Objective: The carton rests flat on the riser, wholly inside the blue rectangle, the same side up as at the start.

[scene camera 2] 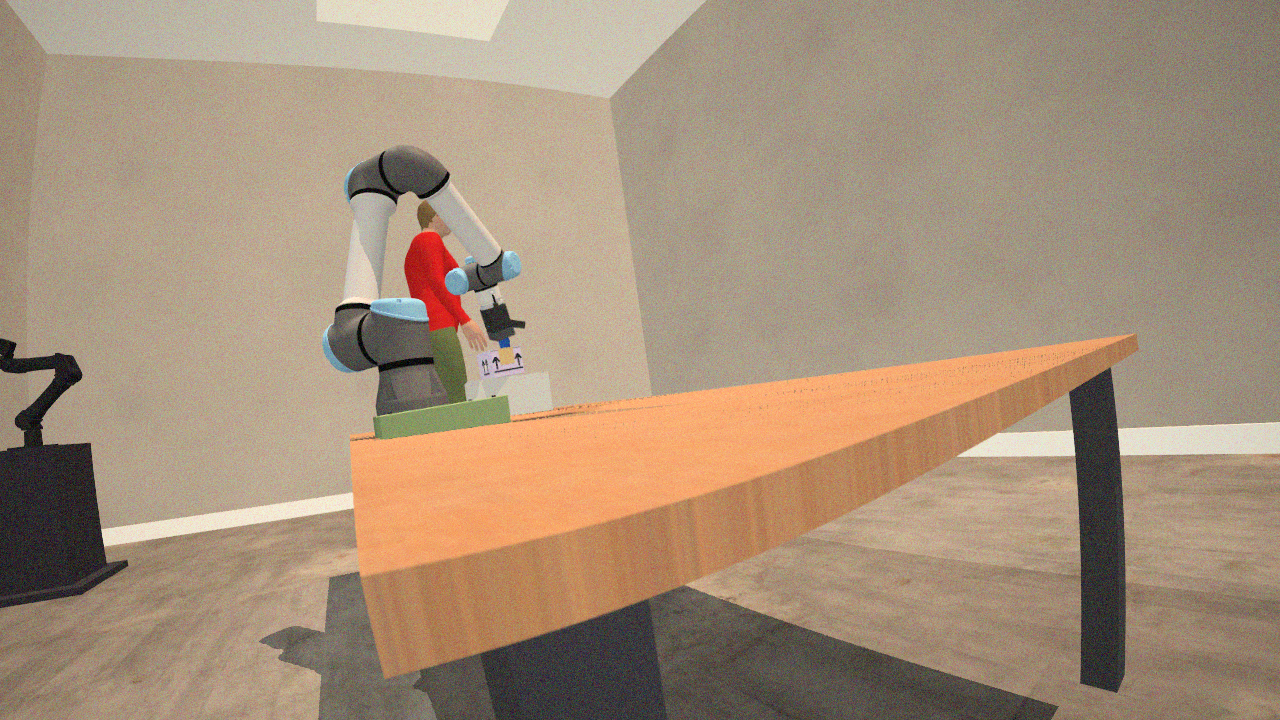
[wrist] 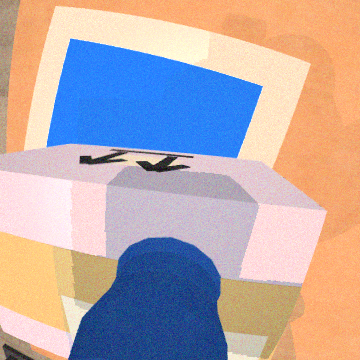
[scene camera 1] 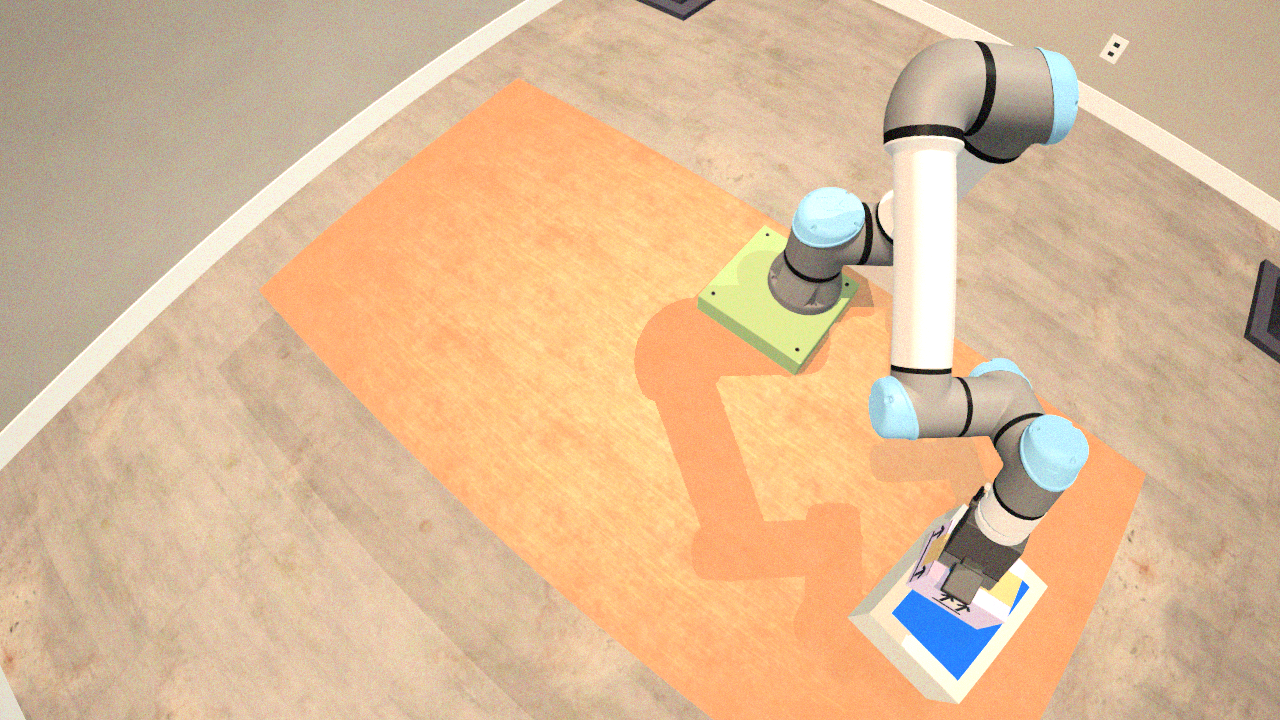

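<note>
The carton is pale pink with a yellow band and black arrows; the arrows point up in scene camera 2. My gripper is a blue suction cup on the carton's top face, holding it. The carton looks level and sits over the back part of the white riser, on it or very close above; a gap cannot be made out. The blue rectangle shows in front of the carton and at its right end. Its back edge is hidden.
The riser stands on the orange wooden table. The arm's green base plate is on the table. In scene camera 2 a person in red shows behind the arm, and a black robot arm stands at the left.
</note>
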